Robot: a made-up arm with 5 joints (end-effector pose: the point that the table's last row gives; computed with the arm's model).
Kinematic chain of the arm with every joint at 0, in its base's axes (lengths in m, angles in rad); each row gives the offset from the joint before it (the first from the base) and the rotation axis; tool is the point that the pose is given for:
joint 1: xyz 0 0 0.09 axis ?
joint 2: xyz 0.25 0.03 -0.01 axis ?
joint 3: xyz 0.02 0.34 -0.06 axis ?
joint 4: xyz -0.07 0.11 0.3 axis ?
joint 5: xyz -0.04 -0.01 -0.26 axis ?
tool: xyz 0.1 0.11 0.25
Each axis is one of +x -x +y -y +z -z.
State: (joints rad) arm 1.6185 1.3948 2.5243 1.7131 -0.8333
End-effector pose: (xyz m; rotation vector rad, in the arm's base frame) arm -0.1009 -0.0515 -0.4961 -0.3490 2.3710 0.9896
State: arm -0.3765 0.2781 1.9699 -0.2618 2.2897
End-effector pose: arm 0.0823 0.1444 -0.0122 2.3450 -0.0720 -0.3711
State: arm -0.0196 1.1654 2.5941 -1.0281 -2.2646
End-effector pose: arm 0.0927 0.5430 0.3563 -0.5889 0.3360 -0.3860
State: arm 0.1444 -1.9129 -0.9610 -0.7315 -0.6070
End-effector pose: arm 0.1262 0.1697 0.0107 0.6249 -0.6596 1.3368
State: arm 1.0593 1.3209 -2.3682 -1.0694 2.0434
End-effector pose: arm 0.2545 0.4622 0.1653 -0.2475 0.7479 0.1302
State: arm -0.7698 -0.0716 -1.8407 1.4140 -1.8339
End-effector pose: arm 0.4473 0.2870 -0.0596 -1.4516 1.4722 0.5332
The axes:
joint 1: -x
joint 2: +y
joint 3: -x
joint 4: -y
joint 5: -x

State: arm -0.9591 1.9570 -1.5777 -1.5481 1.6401
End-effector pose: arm 0.6736 -0.1574 0.3670 2.0474 0.9525 1.8469
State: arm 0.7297 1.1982 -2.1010 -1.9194 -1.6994
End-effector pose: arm -0.1685 0.1979 0.0294 -1.8473 -1.1792 0.9200
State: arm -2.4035 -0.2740 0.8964 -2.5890 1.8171
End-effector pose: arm -0.0873 -0.7762 0.8136 0.1210 -0.1436 2.3893
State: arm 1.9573 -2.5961 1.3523 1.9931 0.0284
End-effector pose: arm 0.4040 -0.1756 -0.6684 -0.2292 1.0486 -0.8081
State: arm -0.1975 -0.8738 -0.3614 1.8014 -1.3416
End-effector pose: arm 0.0744 0.0878 0.2869 0.8325 -2.5809 1.3708
